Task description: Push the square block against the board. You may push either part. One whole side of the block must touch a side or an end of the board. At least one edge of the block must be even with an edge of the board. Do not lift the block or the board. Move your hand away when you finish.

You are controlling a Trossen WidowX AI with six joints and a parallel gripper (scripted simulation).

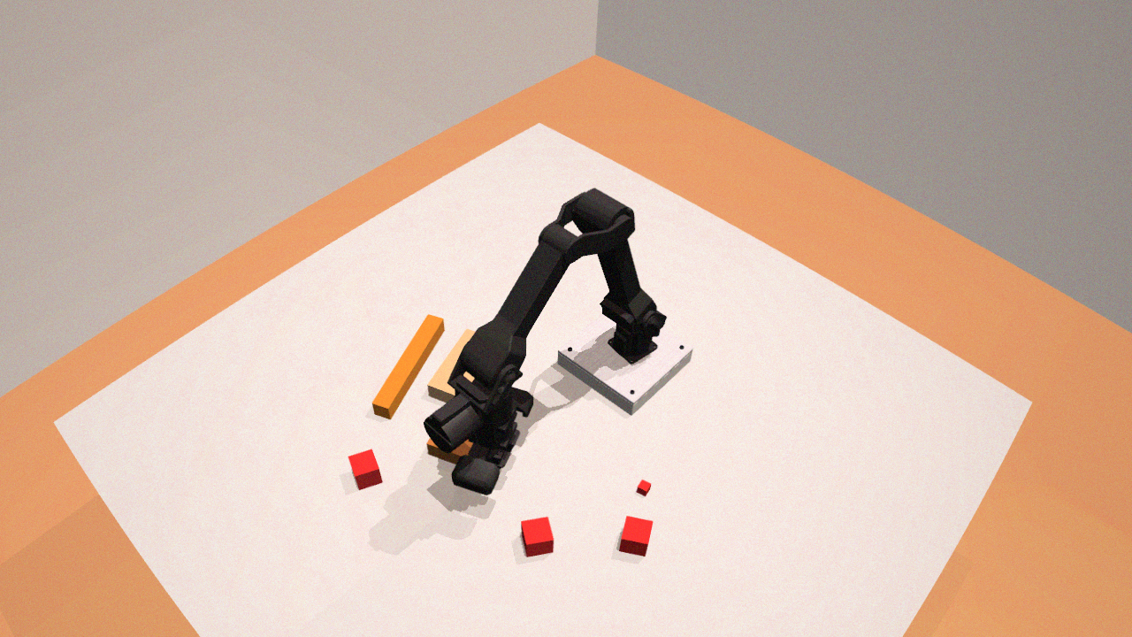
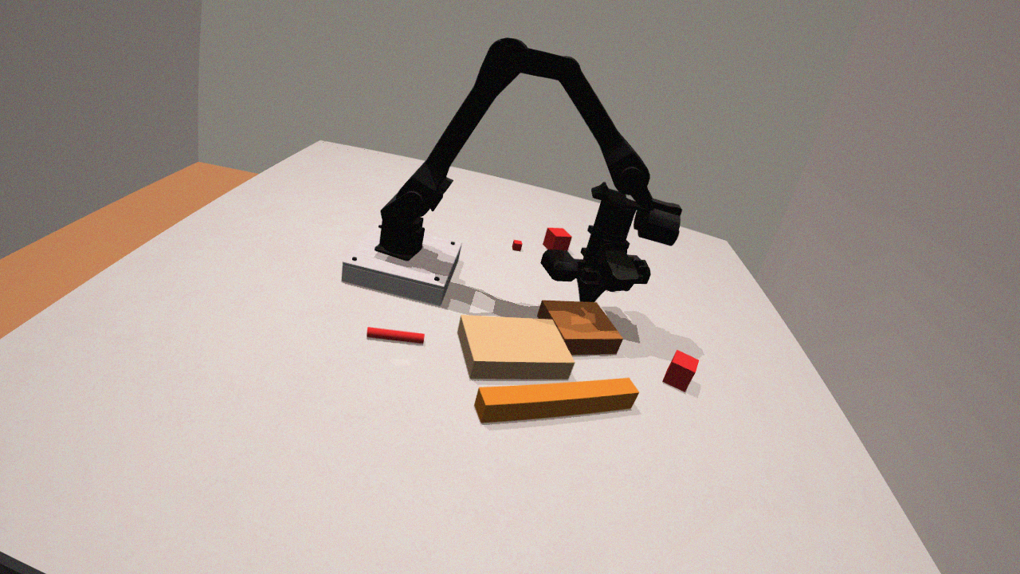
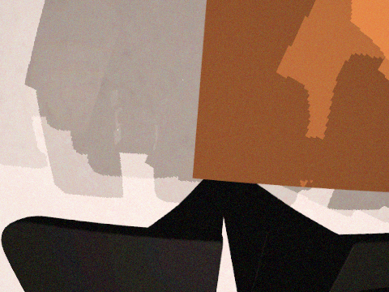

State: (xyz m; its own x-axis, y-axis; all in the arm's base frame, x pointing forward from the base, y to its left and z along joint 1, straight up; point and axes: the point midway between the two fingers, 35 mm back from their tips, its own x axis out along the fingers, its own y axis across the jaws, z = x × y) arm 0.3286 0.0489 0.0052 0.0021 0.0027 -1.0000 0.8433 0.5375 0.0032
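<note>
My gripper tip is 70 mm to the left of the brown square block and 10 mm below it. From my gripper tip the other things lie so: tan flat board (80 mm behind, 180 mm to the right, 10 mm above); then long orange bar (260 mm to the right, 10 mm above); then tiny red cube (160 mm behind, 170 mm to the left).
</note>
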